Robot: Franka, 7 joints.
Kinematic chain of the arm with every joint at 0, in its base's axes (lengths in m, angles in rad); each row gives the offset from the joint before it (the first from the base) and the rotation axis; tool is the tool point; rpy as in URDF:
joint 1: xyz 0 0 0.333 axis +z
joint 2: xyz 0 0 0 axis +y
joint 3: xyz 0 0 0.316 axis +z
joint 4: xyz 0.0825 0 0 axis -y
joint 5: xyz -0.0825 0 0.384 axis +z
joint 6: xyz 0 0 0 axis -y
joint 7: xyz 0.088 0 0 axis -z
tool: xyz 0 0 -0.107 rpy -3.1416 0 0
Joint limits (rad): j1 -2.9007..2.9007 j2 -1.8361..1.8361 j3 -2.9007..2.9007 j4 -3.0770..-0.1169 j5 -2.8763..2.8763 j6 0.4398..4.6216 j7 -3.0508..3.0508
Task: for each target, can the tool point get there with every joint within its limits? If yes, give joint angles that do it. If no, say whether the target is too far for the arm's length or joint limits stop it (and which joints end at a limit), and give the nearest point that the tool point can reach.
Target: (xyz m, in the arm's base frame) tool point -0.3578 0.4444 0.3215
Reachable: yes | joints 0.3131 -0.9954 1.6208 -1.9823 -1.9656 3.2743 -0.3637
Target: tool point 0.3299 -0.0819 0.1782
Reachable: yes | joints -2.3767 -0.7995 2.0028 -2.8471 -0.7694 4.1842 -2.2897
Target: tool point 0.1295 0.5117 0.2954
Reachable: yes | joints -0.6612 -1.1029 2.1035 -2.0948 -1.5182 1.1290 0.7867
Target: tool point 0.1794 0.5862 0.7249
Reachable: yes | joints 2.3945 0.1978 -1.2646 -1.3969 0.1883 2.0763 1.1655
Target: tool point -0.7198 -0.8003 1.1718
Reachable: no: too far | nearest point -0.4525 -0.5031 0.8603 | short by 0.507 m
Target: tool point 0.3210 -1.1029 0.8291
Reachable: no: too far | nearest point 0.2201 -0.7562 0.6731 | short by 0.393 m
